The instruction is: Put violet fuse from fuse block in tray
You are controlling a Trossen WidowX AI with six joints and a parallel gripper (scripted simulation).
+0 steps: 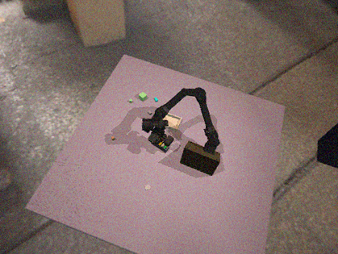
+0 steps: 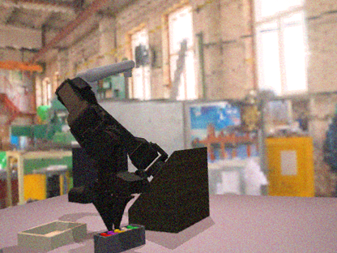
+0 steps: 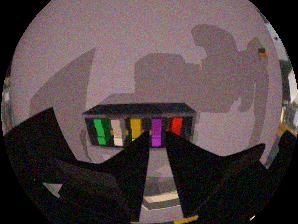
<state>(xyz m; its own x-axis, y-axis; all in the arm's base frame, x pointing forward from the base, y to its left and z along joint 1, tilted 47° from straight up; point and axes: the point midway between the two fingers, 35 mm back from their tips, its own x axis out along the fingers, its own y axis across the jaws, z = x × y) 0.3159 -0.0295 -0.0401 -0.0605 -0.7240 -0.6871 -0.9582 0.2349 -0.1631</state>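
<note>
Right now my gripper tip is 2 cm above the violet fuse. From my gripper tip the other things lie so: beige tray (19 cm to the right, 4 cm below, 2 cm behind); grey bit (21 cm to the right, 13 cm ahead, 3 cm below); teal bit (33 cm to the right, 13 cm ahead, 4 cm below).
</note>
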